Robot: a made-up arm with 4 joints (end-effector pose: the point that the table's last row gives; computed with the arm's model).
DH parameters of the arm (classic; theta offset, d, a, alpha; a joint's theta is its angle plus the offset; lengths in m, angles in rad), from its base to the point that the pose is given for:
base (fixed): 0 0.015 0.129 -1.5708
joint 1: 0 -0.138 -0.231 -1.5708
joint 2: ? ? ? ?
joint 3: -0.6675 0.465 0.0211 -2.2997
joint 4: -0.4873 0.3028 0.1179 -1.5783
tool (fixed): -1.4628 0.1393 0 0
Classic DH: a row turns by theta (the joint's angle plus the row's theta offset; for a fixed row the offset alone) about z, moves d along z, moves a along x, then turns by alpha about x.
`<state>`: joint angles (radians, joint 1 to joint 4).
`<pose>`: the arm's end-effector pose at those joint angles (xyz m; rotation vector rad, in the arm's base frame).
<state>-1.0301 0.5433 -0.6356 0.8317</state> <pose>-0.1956 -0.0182 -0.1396 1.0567 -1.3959 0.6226</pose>
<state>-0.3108 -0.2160 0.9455 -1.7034</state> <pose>-0.1304 -0.2717 -0.3560 -2.1515 0.6803 -0.4198</pose>
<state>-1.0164 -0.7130 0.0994 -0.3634</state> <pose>-0.0942 -0.0068 -0.3117 -0.7285 -1.0242 0.3696</pose>
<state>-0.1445 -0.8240 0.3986 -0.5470</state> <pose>-0.2091 -0.0459 -0.1126 -0.8853 -0.1744 0.4986</pose>
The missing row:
joint 2: -0.9828 -0.2482 -0.1409 0.8578
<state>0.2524 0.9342 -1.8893 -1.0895</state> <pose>-0.1515 0.3465 0.3725 -0.3236 -0.8562 -0.1174</pose>
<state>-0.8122 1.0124 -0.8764 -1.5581</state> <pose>0.0737 0.2044 0.0371 -0.7916 -0.6774 -1.1166</pose>
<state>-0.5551 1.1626 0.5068 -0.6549</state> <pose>0.0861 -0.0746 -0.1497 -0.2360 0.4606 -1.3867</pose>
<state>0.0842 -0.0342 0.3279 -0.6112</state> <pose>-0.1327 0.0314 -0.0382 -0.8145 0.3326 -0.1041</pose>
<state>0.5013 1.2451 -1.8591 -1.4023</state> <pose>0.1243 0.3637 0.3066 -0.8649 -0.4649 -0.3982</pose>
